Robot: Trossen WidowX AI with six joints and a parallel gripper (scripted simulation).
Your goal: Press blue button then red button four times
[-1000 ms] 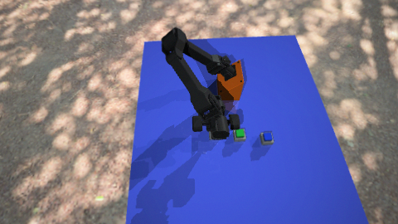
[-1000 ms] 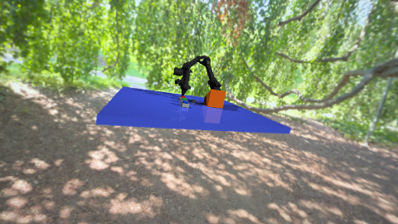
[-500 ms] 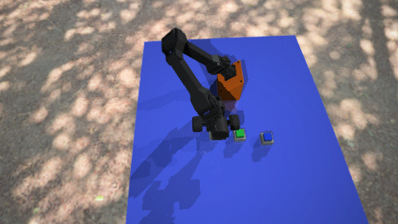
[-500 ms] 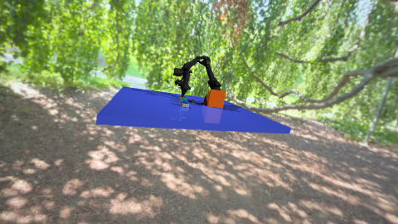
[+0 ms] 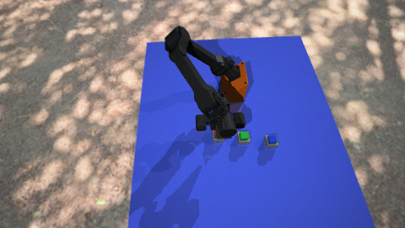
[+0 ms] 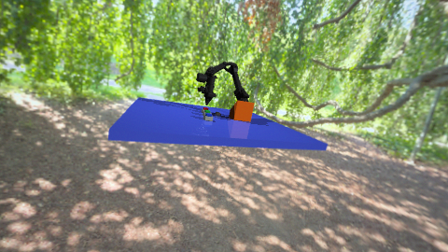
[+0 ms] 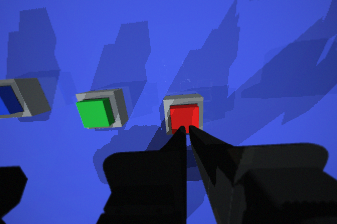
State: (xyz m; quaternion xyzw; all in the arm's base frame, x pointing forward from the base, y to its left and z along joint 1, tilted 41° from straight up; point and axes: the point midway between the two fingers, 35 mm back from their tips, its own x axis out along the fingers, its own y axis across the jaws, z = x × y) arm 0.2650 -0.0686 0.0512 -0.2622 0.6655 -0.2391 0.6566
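My gripper tip is 3 cm above the red button. The rest, counted from my gripper tip: blue button 22 cm to the left, 3 cm below, 3 cm ahead; then small grey block 9 cm behind, 5 cm below, 1 cm to the left; then green button 11 cm to the left, 3 cm below, 1 cm ahead.
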